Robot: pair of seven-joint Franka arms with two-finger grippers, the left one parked.
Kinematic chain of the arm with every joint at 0, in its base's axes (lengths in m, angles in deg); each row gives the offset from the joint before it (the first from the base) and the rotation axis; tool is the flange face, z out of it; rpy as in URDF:
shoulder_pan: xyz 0 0 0.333 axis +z
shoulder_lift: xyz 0 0 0 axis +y
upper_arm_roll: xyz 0 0 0.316 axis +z
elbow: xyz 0.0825 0 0 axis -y
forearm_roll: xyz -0.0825 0 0.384 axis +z
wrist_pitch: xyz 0 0 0 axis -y
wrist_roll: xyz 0.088 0 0 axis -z
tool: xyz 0 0 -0.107 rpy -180 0 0
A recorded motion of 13 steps. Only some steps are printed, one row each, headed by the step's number.
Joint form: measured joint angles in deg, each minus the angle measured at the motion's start. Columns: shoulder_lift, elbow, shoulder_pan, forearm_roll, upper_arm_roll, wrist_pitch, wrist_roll.
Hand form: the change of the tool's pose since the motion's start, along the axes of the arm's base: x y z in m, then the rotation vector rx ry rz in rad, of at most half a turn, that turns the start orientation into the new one. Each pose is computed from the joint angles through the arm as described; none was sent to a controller.
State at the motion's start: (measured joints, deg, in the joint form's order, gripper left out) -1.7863 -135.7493 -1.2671 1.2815 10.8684 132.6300 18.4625
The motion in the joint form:
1: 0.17 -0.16 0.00 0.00 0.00 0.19 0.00
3: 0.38 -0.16 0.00 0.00 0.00 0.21 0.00
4: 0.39 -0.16 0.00 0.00 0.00 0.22 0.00
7: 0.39 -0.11 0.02 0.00 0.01 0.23 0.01
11: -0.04 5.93 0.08 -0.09 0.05 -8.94 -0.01
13: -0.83 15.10 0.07 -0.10 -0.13 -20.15 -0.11
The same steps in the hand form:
1: -0.0005 -0.0001 -0.0023 0.0001 0.0024 -0.0001
3: -0.0005 -0.0001 -0.0041 0.0002 0.0058 -0.0001
4: -0.0005 -0.0001 -0.0041 0.0003 0.0058 -0.0001
7: -0.0002 0.0002 -0.0037 0.0004 0.0047 0.0003
11: 0.0133 0.0040 0.0316 -0.0078 0.0512 0.0057
13: 0.0306 0.0063 0.0944 -0.0118 0.0729 0.0073

